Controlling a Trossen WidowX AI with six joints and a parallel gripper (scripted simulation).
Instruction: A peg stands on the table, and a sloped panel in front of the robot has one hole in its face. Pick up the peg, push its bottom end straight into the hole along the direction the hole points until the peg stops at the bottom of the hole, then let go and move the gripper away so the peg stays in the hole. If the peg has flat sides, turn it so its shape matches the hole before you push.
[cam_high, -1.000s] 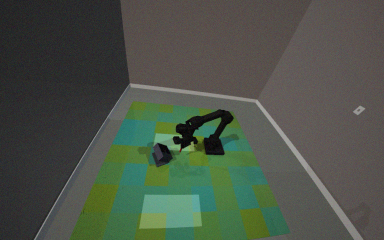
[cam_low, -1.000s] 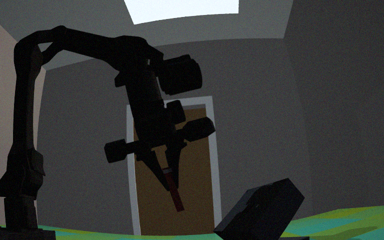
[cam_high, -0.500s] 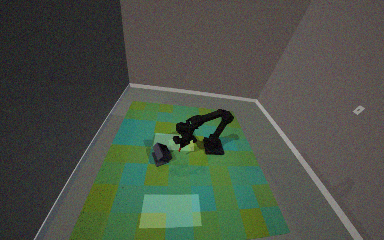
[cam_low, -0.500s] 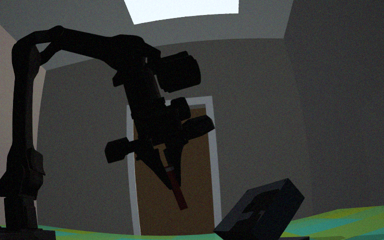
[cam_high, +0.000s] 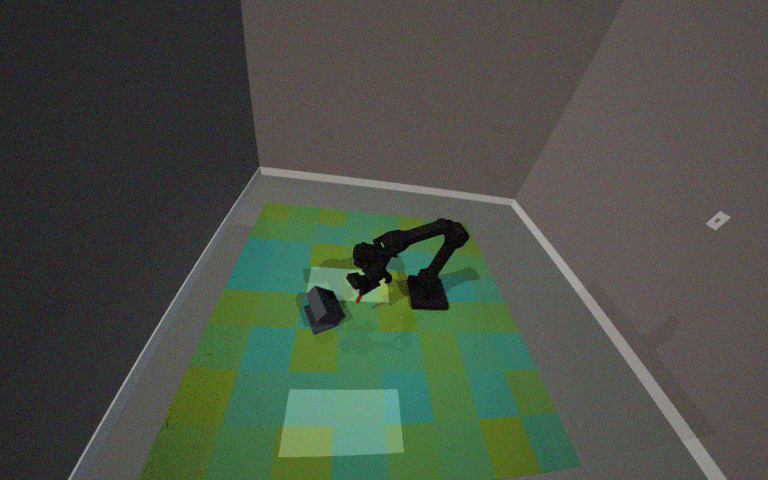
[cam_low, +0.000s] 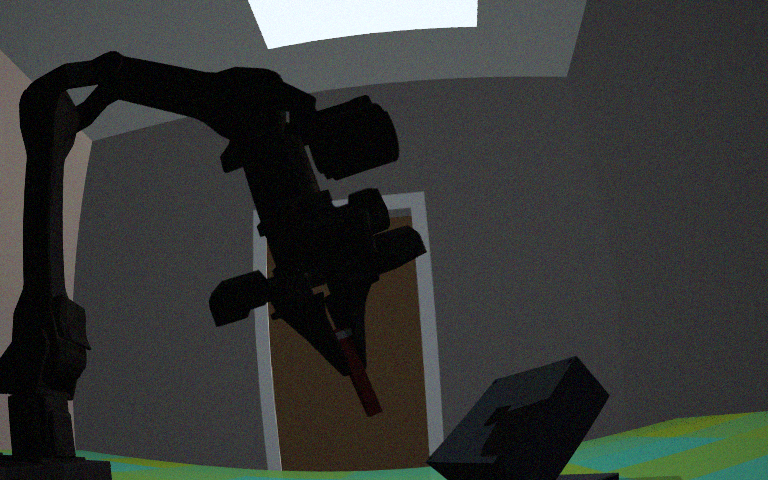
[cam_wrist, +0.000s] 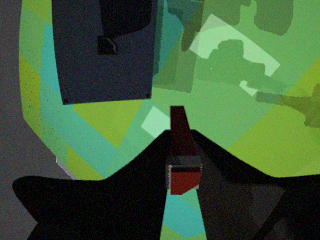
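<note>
Now: the sloped panel 13 cm ahead of my gripper tip, 3 cm to the left of it and 7 cm below it. The rest, counted from my gripper tip: red peg 2 cm above.
</note>
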